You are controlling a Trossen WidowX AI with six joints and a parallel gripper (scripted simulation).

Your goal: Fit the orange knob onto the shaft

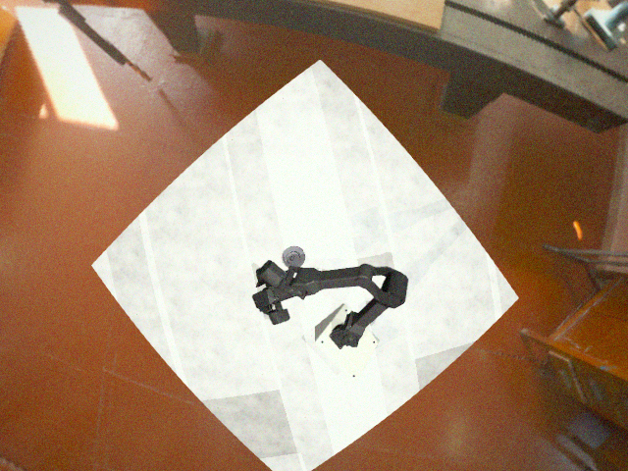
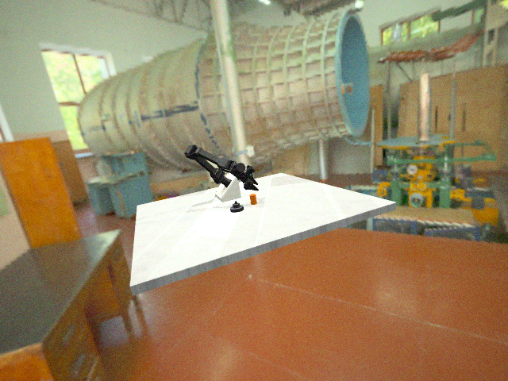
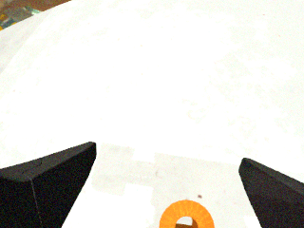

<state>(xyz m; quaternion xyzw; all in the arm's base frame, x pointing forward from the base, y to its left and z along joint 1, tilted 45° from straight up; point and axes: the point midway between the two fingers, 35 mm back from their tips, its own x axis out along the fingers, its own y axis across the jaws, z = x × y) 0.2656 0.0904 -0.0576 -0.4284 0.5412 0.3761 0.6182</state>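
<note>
The orange knob is 7 cm below my gripper tip and 4 cm to the right of it. The rest, counted from my gripper tip: pedestal: 17 cm to the right, 7 cm below, 4 cm ahead.
</note>
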